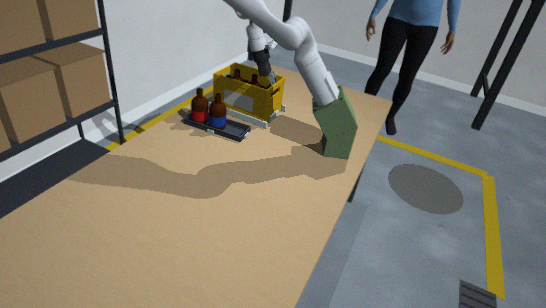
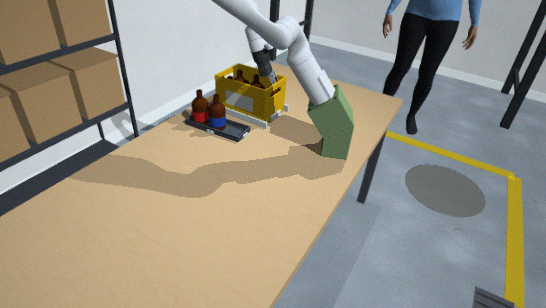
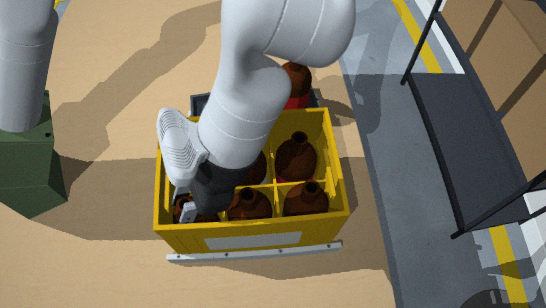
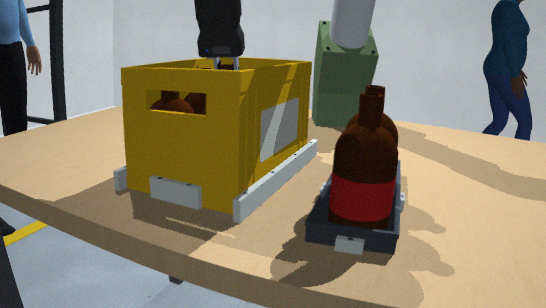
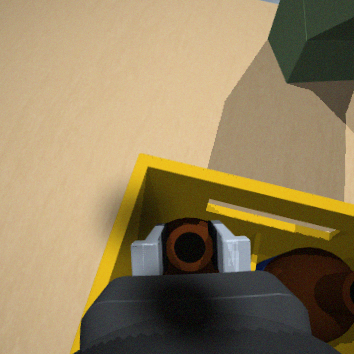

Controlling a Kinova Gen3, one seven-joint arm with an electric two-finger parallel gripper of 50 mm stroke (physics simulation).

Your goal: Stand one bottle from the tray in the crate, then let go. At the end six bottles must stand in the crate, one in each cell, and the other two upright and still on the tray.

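Frame: origin at the arm's base, x left, y back, z up, level; metres.
Seen in the pictures: gripper, fingertip midpoint: [image 3: 182, 212] [image 5: 188, 237]; arm's base at its link origin: [image 1: 327, 98] [image 2: 323, 97] [image 3: 15, 112] [image 4: 348, 36].
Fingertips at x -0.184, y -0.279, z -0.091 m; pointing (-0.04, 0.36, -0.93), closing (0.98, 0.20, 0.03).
Note:
Offsets run from my fingertips to a thing's top centre. "pt": to the spot under its first point.
My gripper [image 3: 185, 202] [image 4: 227, 65] [image 5: 188, 237] points down into the yellow crate {dx +0.044, dy -0.108, dz +0.040 m} [image 1: 267, 102] [image 2: 270, 102] [image 3: 185, 240] [image 4: 180, 145] [image 5: 175, 165]. It is shut on the neck of a brown bottle {dx +0.004, dy -0.013, dz +0.028 m} [image 3: 200, 218] [image 5: 173, 245], which looks about upright in a corner cell. Its base is hidden. Other brown bottles stand in the crate, among them one {dx +0.081, dy -0.197, dz +0.027 m} [image 3: 295, 160] at the right and one {pt dx +0.080, dy -0.015, dz -0.012 m} [image 5: 300, 280] beside the held bottle. On the dark tray {dx +0.267, dy -0.151, dz -0.110 m} [image 1: 237, 131] [image 2: 237, 131] [image 4: 377, 240] stand a red-labelled bottle {dx +0.268, dy -0.237, dz +0.024 m} [image 1: 199, 103] [image 4: 364, 155] and a blue-labelled bottle {dx +0.269, dy -0.149, dz +0.024 m} [image 1: 218, 109] [image 2: 217, 107], both upright.
Pale rails {dx +0.144, dy -0.117, dz -0.106 m} [image 3: 255, 251] [image 4: 280, 180] lie along the crate's foot. The arm's green base [image 1: 337, 125] [image 4: 345, 85] stands on the table near the crate. A shelf rack with cardboard boxes [image 1: 80, 82] stands beside the table. A person [image 1: 412, 45] stands beyond the table.

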